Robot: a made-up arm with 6 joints.
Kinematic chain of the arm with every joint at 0, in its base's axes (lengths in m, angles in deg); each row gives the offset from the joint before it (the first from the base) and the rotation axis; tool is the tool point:
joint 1: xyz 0 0 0.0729 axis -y
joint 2: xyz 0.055 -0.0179 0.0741 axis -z
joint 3: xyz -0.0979 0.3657 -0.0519 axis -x
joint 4: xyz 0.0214 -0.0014 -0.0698 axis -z
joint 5: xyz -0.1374 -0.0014 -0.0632 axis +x
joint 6: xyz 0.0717 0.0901 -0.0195 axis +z
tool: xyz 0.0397 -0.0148 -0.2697
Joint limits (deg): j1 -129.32..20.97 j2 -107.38..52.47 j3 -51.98..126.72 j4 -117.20..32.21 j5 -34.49..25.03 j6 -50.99..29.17
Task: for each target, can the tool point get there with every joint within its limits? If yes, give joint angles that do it. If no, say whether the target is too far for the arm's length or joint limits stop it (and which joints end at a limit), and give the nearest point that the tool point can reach.
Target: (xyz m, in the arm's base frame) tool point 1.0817 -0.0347 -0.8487
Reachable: no: too far | nearest point 0.5088 0.3503 -0.3606 | short by 0.845 m
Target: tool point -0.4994 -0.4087 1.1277
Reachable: no: too far | nearest point -0.2965 -0.2572 0.6992 | short by 0.498 m
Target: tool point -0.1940 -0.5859 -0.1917
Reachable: no: joint limits stop it (at a limit: joint 2, joint 5, joint 6) | nearest point -0.2562 -0.4260 -0.2765 | short by 0.191 m
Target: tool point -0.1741 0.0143 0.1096
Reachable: yes | joints -95.62 39.47 55.70 -24.67 -26.33 22.59
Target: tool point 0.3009 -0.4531 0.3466
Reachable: no: joint limits stop it (at a limit: joint 2, joint 3, joint 5, joint 6) | nearest point 0.2421 -0.3037 0.2931 | short by 0.169 m
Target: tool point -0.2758 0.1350 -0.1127
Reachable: yes | joints -63.17 36.10 36.96 4.12 -12.34 1.38
